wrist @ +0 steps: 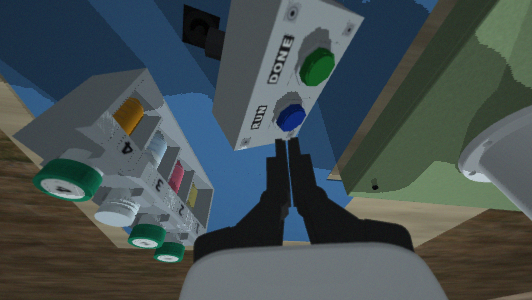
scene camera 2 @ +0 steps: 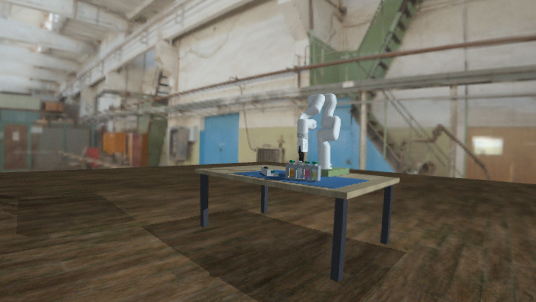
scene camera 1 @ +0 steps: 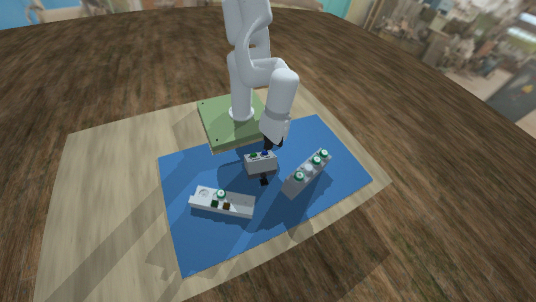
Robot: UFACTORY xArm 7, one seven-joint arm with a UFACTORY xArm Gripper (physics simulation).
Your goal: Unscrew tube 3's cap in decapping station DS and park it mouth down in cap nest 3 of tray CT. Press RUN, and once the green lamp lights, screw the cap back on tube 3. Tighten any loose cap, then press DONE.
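Seen in the pictures: gripper, fingertip midpoint: (wrist: pixel 287 151) (scene camera 1: pixel 267 148); arm's base at its link origin: (wrist: pixel 520 143) (scene camera 2: pixel 323 168) (scene camera 1: pixel 241 112).
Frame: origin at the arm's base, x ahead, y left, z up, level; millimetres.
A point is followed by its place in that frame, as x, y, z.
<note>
My gripper (scene camera 1: pixel 273 145) {292, -11, 62} (scene camera 2: pixel 301 158) {292, -11, 62} (wrist: pixel 287 151) {292, -11, 62} is shut and empty, pointing down by the RUN end of the button box (scene camera 1: pixel 260 165) {332, -57, 26} (wrist: pixel 235 100) {334, -29, 30}. In the wrist view its tips appear just below the blue RUN button (scene camera 1: pixel 264 153) {293, -22, 35} (wrist: pixel 291 118) {288, -21, 33}; contact cannot be told. The green DONE button (scene camera 1: pixel 253 155) {286, -66, 35} (wrist: pixel 317 67) {281, -64, 34} is beside it. In station DS (scene camera 1: pixel 291 191) {469, 0, 17} (wrist: pixel 75 112) {454, -4, 35}, tube 3 (scene camera 1: pixel 308 167) {435, 75, 81} (wrist: pixel 117 212) {427, 64, 80} stands uncapped; the other tubes wear green caps. A green-rimmed cap (scene camera 1: pixel 221 193) {365, -225, -13} sits in tray CT (scene camera 1: pixel 245 206) {449, -169, 7}. Its green lamp (scene camera 1: pixel 214 204) {405, -261, 15} and amber lamp (scene camera 1: pixel 226 206) {427, -227, 15} look dark.
A black fitting (scene camera 1: pixel 264 181) {374, -55, -31} (wrist: pixel 200 25) {372, -58, -37} lies on the blue mat (scene camera 1: pixel 192 250) {505, -377, -39} (wrist: pixel 240 185) {322, 182, -38} beside the button box. The arm's green base plate (scene camera 1: pixel 225 134) {109, -119, -5} (wrist: pixel 400 165) {118, 56, 0} lies behind the box. Station DS stands across from it, with its capped tubes rising above the rack.
</note>
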